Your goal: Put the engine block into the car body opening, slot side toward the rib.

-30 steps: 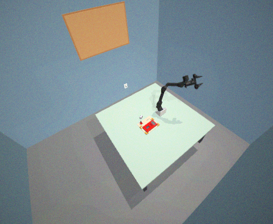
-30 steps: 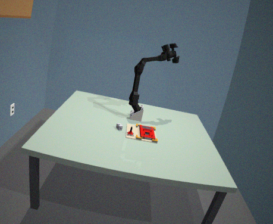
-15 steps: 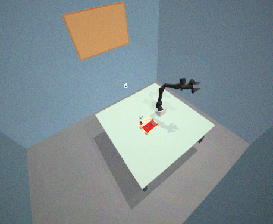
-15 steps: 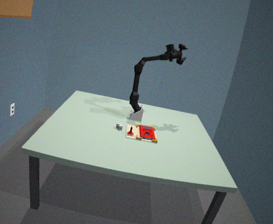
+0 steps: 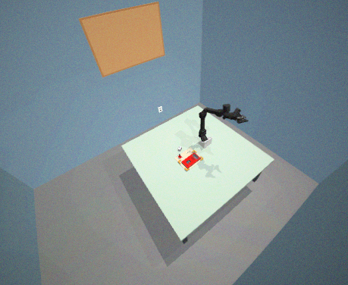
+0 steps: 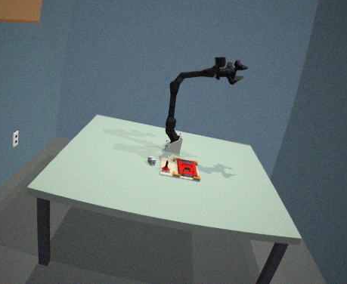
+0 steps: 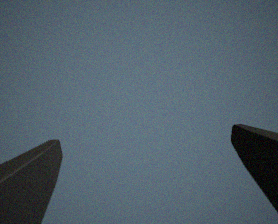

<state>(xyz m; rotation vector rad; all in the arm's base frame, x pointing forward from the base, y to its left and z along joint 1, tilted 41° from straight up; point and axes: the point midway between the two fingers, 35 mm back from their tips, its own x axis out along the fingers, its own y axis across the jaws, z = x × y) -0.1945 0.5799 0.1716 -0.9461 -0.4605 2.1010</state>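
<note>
My gripper tip is 450 mm short of the grey engine block, 450 mm to the left of it and 590 mm above it. Also, from my gripper tip: grey holder (500 mm ahead, 350 mm to the right, 570 mm below); then pale base plate (430 mm ahead, 270 mm to the right, 600 mm below).
</note>
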